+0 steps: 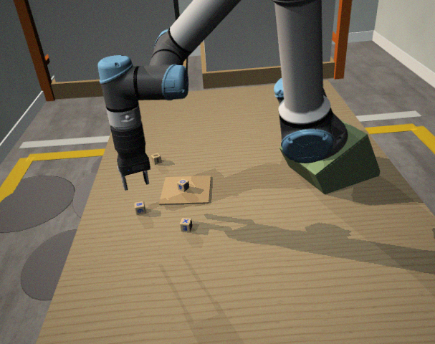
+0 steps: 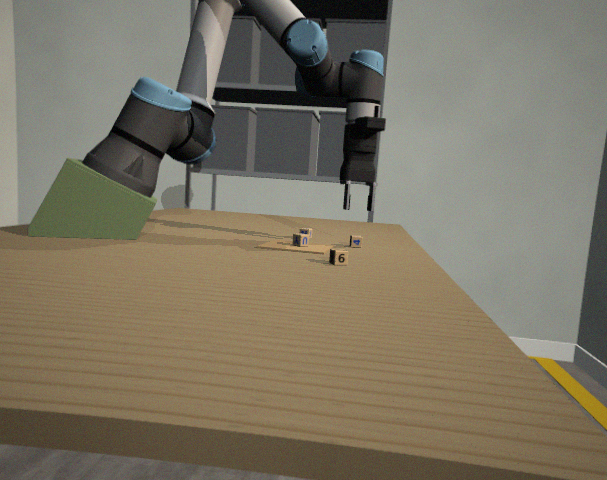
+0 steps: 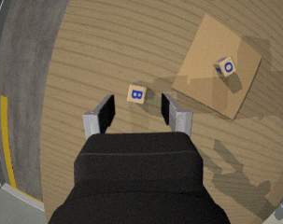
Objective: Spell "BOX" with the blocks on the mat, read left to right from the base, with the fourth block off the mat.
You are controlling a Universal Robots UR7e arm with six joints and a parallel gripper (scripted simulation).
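My hand is 90 mm above the B block. Also, from my hand: X block (130 mm behind, 90 mm to the left, 90 mm below); O block (110 mm behind, 100 mm to the right, 90 mm below); mat (120 mm behind, 90 mm to the right, 100 mm below).
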